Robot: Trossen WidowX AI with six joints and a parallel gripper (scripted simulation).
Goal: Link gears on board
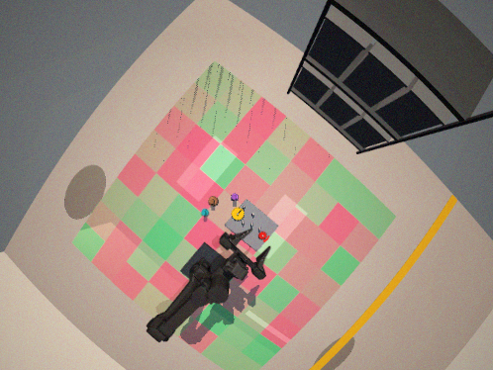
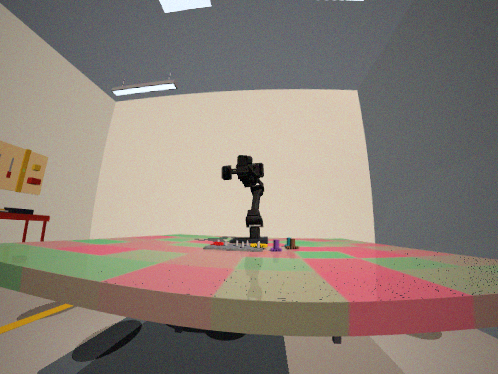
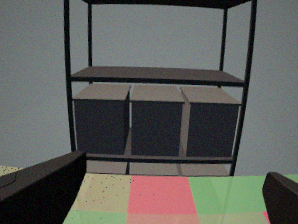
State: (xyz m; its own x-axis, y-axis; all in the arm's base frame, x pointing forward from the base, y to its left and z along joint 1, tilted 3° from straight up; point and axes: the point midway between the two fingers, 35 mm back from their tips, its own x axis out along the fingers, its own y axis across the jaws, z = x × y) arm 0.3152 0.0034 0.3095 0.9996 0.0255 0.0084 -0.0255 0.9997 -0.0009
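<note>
Right now my gripper tip is 15 cm to the right of the purple gear and 31 cm above it. Round my gripper tip: red arrow: 3 cm behind, 11 cm to the right, 31 cm below; then yellow gear: 5 cm behind, 8 cm to the left, 31 cm below; then red gear: 3 cm behind, 8 cm to the right, 31 cm below.
</note>
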